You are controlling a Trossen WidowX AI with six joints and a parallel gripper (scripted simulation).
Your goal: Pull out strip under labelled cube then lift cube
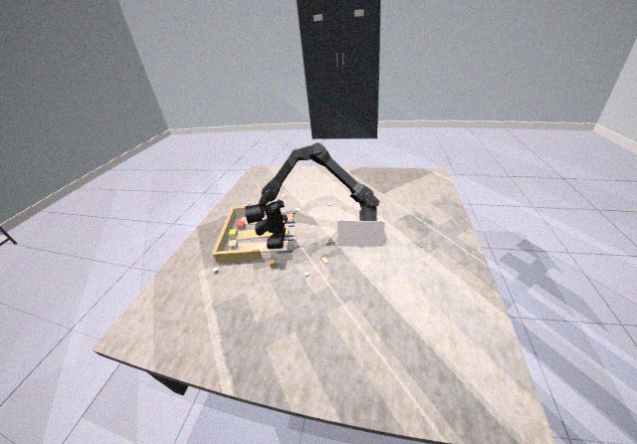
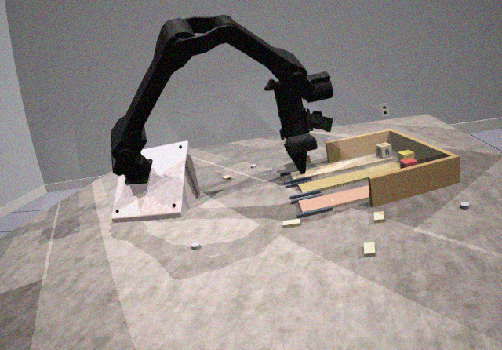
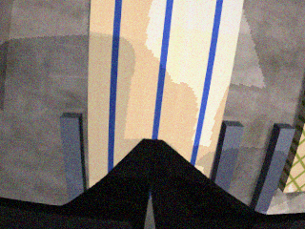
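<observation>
The labelled cube lies 20 cm ahead of my gripper tip, 4 cm to the left of it and 2 cm above it. Also, from my gripper tip: small orange cube (10 cm to the left).
</observation>
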